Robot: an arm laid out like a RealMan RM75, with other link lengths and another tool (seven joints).
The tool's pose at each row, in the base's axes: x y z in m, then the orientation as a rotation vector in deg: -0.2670 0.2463 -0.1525 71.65 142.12 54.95; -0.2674 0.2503 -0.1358 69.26 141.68 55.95; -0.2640 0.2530 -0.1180 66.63 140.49 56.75; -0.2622 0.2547 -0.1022 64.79 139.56 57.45; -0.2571 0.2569 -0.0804 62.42 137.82 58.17; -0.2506 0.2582 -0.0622 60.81 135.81 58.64; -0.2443 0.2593 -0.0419 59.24 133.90 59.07; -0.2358 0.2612 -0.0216 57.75 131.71 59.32; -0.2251 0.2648 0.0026 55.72 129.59 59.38; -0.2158 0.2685 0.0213 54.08 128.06 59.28; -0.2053 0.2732 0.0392 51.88 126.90 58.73; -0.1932 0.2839 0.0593 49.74 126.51 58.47; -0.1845 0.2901 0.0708 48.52 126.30 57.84
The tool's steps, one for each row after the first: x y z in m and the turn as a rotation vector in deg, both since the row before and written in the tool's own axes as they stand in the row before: 0.0051 0.0120 -0.0112 -1.25 -0.04 -1.49; 0.0015 0.0149 -0.0106 -1.63 -0.68 -1.68; 0.0011 0.0125 -0.0100 -1.26 -0.45 -1.15; -0.0008 0.0189 -0.0121 -1.84 -1.05 -1.53; -0.0032 0.0170 -0.0087 -1.70 -1.32 -1.05; -0.0037 0.0186 -0.0097 -1.63 -1.25 -1.03; -0.0051 0.0202 -0.0074 -1.68 -1.54 -1.03; -0.0061 0.0250 -0.0070 -1.72 -1.56 -1.47; -0.0053 0.0202 -0.0036 -1.23 -1.19 -1.23; -0.0057 0.0205 -0.0013 -0.98 -1.10 -1.77; -0.0033 0.0255 0.0017 -0.70 -0.33 -1.63; -0.0034 0.0151 0.0024 -0.15 -0.42 -1.09
